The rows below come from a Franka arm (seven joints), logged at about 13 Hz.
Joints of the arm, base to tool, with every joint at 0 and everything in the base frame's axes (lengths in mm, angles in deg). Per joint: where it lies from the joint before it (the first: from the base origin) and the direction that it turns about. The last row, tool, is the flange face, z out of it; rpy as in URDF.
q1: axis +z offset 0 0 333
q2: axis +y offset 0 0 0
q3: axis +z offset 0 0 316
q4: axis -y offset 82.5 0 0
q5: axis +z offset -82.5 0 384
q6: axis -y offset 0 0 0
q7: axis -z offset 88 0 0
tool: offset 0 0 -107 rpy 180 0 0
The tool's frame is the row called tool.
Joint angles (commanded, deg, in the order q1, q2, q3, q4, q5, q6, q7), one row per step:
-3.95 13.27 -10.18 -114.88 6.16 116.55 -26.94
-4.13 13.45 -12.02 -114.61 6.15 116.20 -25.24
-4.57 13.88 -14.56 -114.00 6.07 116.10 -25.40
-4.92 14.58 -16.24 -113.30 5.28 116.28 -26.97
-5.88 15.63 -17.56 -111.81 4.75 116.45 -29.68
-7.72 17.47 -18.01 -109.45 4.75 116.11 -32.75
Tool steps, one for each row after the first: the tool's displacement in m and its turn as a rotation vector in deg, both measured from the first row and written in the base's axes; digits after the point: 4 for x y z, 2 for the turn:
-0.0042 -0.0191 0.0006 -0.68 0.45 -3.60
-0.0098 -0.0476 0.0020 -1.41 0.44 -6.27
-0.0128 -0.0682 0.0015 -2.38 0.40 -6.19
-0.0138 -0.0920 0.0034 -3.15 -0.14 -5.34
-0.0125 -0.1165 0.0027 -3.34 -0.36 -4.40

